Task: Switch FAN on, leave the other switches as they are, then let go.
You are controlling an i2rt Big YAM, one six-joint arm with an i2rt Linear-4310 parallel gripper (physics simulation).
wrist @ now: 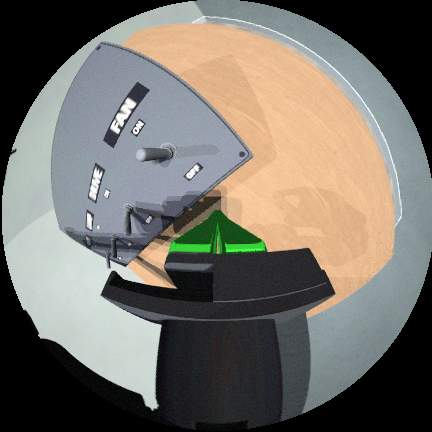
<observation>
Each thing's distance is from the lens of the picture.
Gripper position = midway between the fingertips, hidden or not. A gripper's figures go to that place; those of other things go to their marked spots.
my gripper (217, 214): 0.13 m
grey switch panel (121, 100): 0.18 m
</observation>
